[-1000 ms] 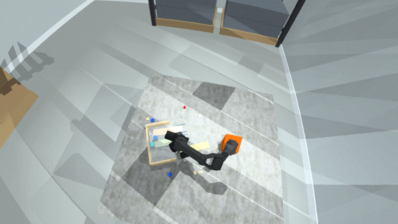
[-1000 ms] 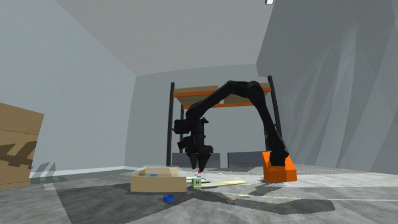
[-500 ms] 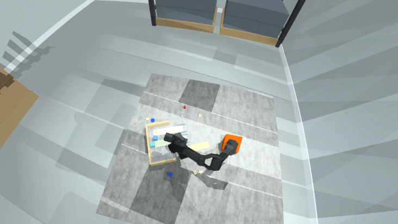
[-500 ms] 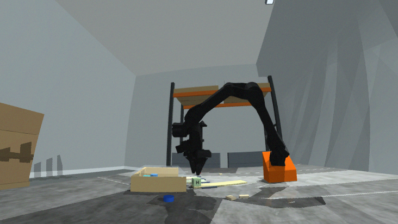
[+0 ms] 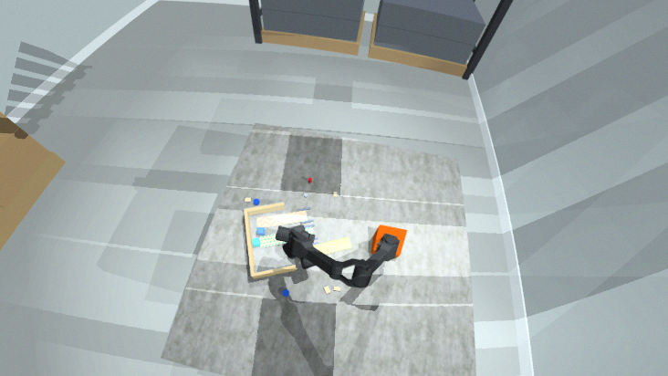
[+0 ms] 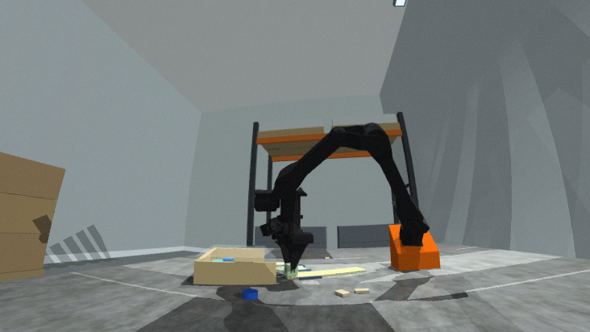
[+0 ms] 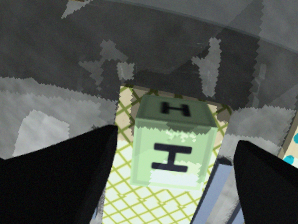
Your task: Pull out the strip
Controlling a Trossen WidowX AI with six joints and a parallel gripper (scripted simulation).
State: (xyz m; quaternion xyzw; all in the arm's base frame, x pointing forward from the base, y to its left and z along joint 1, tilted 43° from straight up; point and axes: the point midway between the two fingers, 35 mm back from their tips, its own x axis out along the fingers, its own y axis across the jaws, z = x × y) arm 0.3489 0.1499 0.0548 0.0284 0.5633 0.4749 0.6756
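Now: gripper tip 10 mm above the labelled cube. Also, from my gripper tip: yellow-green cross-hatched strip: 90 mm behind, 60 mm to the right, 20 mm below; then red peg: 100 mm ahead, 380 mm to the right, 10 mm below.
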